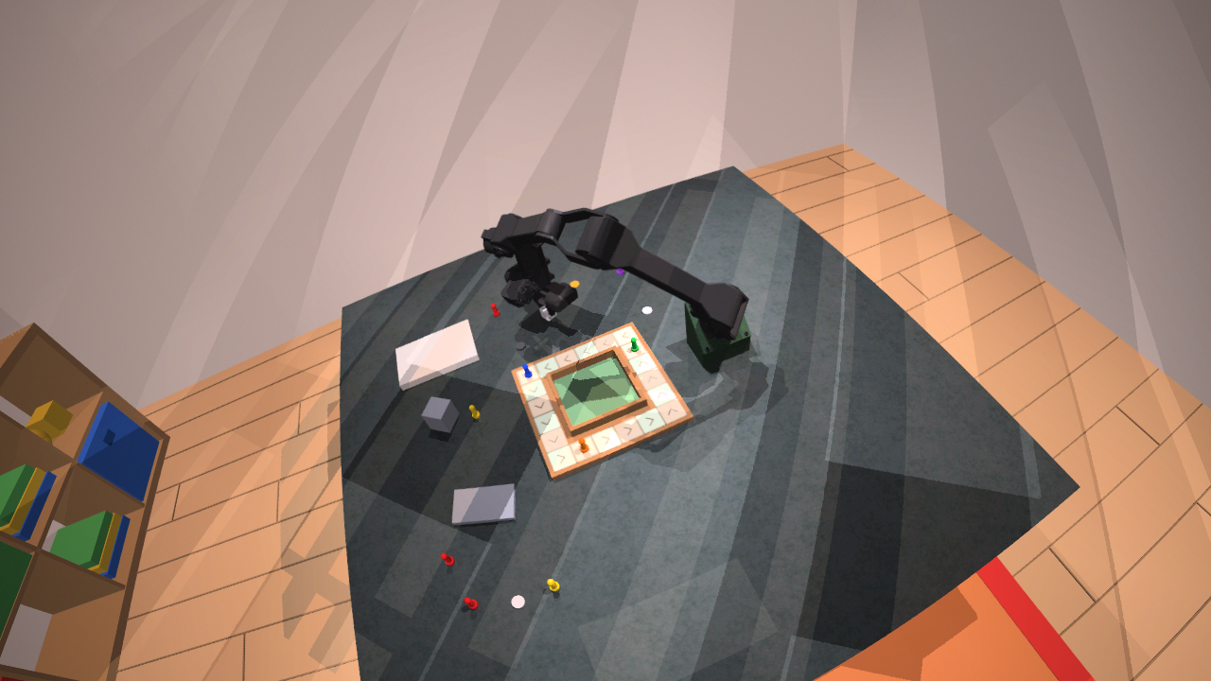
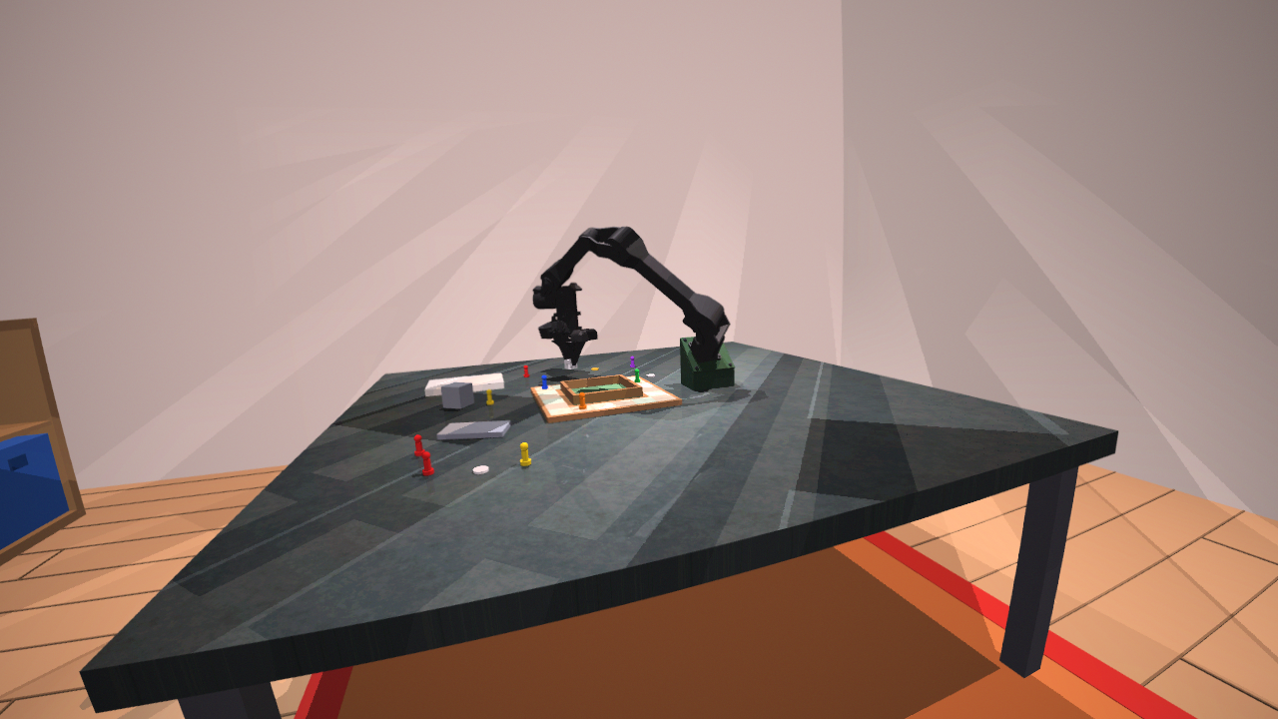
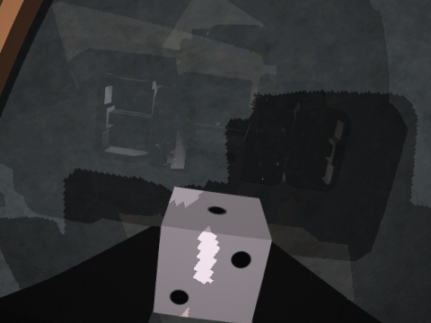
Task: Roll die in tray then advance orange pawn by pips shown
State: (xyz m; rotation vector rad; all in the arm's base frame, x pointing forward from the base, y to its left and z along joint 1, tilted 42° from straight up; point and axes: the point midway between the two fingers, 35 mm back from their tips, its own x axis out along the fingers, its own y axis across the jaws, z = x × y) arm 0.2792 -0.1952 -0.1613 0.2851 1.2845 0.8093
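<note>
Right now the orange pawn is 60 mm ahead of my gripper tip, 350 mm to the left of it and 10 mm below it. From my gripper tip the other things lie so: blue pawn 100 mm ahead, 120 mm to the left, 10 mm below; then white die right at my gripper tip; then dark disc 90 mm ahead, 20 mm to the left, 40 mm below.
</note>
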